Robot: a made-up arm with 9 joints. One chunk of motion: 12 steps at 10 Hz.
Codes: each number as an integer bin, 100 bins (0 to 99) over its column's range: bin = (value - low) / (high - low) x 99, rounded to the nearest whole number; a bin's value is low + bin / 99 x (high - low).
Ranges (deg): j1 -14..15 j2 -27..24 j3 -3..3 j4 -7..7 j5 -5..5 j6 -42..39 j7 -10..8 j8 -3..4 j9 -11..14
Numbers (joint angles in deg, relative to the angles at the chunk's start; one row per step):
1: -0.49 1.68 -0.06 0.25 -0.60 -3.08 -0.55 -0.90 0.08
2: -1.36 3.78 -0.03 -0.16 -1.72 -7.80 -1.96 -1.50 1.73
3: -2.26 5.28 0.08 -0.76 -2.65 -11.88 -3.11 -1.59 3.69
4: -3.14 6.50 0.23 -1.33 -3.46 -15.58 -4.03 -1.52 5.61
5: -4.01 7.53 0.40 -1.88 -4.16 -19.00 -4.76 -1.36 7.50
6: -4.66 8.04 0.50 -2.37 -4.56 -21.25 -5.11 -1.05 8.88
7: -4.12 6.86 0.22 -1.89 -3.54 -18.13 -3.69 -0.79 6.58
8: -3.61 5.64 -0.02 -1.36 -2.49 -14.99 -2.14 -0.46 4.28
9: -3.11 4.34 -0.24 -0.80 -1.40 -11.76 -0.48 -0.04 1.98
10: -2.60 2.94 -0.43 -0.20 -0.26 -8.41 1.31 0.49 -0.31
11: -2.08 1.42 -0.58 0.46 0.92 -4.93 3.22 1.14 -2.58
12: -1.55 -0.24 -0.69 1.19 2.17 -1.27 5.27 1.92 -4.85
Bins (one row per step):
1: 46 56 49 51 44 48 52 30 44
2: 43 60 49 48 32 42 44 21 50
3: 40 63 51 44 23 37 38 20 58
4: 37 65 53 40 15 32 33 21 66
5: 34 67 56 36 8 28 29 23 73
6: 32 68 58 33 4 25 27 28 79
7: 34 66 53 36 14 29 35 31 70
8: 35 63 49 40 25 33 43 36 61
9: 37 61 46 44 36 37 52 42 51
10: 39 58 42 48 47 41 62 49 42
11: 41 55 40 53 59 45 73 59 33
12: 43 52 38 58 71 50 84 70 24

